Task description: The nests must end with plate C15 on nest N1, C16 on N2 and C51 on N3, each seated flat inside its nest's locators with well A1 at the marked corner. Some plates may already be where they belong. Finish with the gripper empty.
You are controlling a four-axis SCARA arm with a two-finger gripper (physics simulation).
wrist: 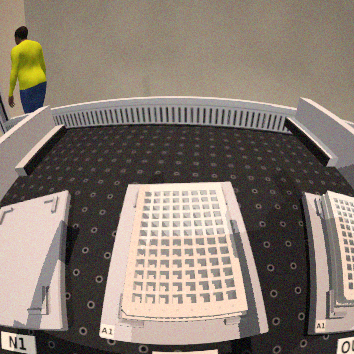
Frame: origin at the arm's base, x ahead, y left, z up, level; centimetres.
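Where they show: gripper, fingertip midpoint: [174, 104].
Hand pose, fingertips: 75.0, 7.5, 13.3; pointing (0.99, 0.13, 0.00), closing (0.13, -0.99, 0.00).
Note:
Things, the pixels of their centre, and the offset from my fingertips, as dx, dy, dz. "spot": a spot on its surface instead. Level surfaces: height alone.
- Nest N1, body centre: [17, 252] -6.9, +16.4, -11.2
- pale plate, body centre: [181, 241] -2.3, -0.6, -10.1
- middle nest, surface spot: [114, 280] spot: -6.3, +4.3, -10.9
- right nest, surface spot: [318, 265] spot: -4.5, -13.4, -10.9
- dark perforated deck, its level: dz -12.0
- slotted pale rail, surface spot: [175, 116] spot: +25.4, +3.2, -10.7
- right nest's label, surface spot: [346, 346] spot: -13.1, -16.1, -11.9
My gripper [174, 104] is open and empty; its two fingers stand wide apart at the left and right, above the deck. Nest N1 [25, 255], at the left, holds no plate on the part that shows, and its corner locators are bare. A pale plate [185, 240] lies on the middle nest [114, 280], looking flat between the locators; the A1 mark is at the nest's near left corner. Another plate [345, 240] lies on the right nest [318, 265], partly cut off by the view's edge. No plate code can be read. N2 and N3 labels do not show.
The dark perforated deck [175, 150] runs between and behind the nests. A slotted pale rail [175, 116] crosses the back. The right nest's label [346, 346] is cut off after "OU". A person in a yellow top [29, 65] stands beyond the rail at the left.

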